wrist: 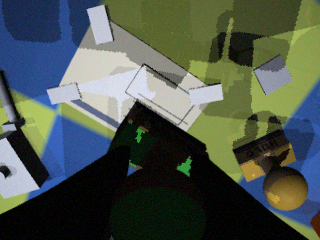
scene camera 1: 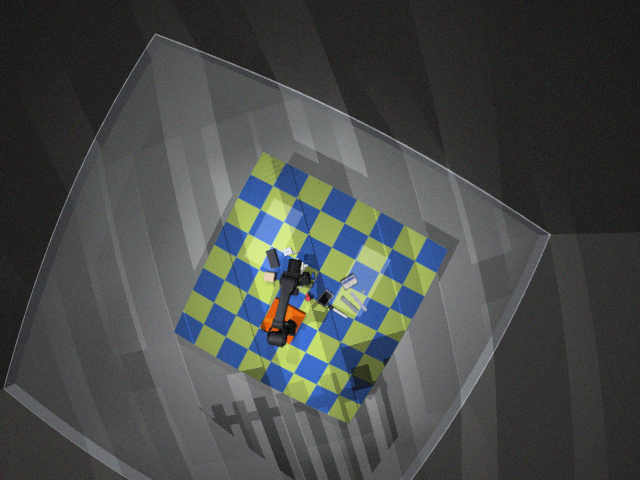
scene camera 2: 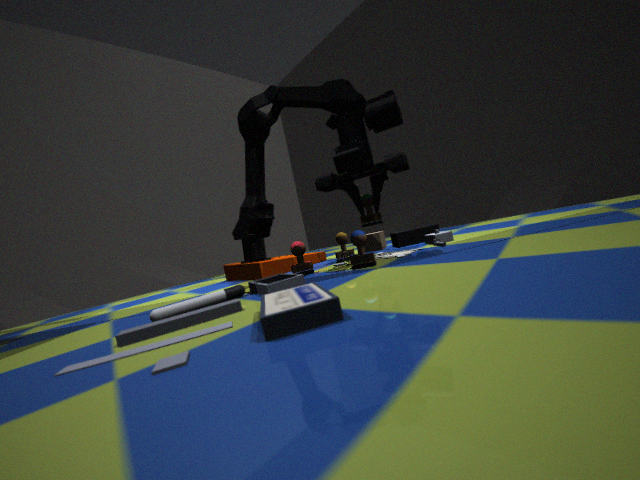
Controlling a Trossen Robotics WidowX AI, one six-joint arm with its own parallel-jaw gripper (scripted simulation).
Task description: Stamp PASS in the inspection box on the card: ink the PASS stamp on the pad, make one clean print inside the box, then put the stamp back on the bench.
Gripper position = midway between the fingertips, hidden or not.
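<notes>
You can see my gripper (scene camera 2: 370, 214), and my gripper (wrist: 160, 159) is there as well. There's a marker (scene camera 2: 238, 291). That marker is out of frame in the wrist view. I can also see a labelled box (scene camera 2: 283, 313). The labelled box is out of frame in the wrist view too. And there's a yellow-knobbed stamp (wrist: 284, 187).
</notes>
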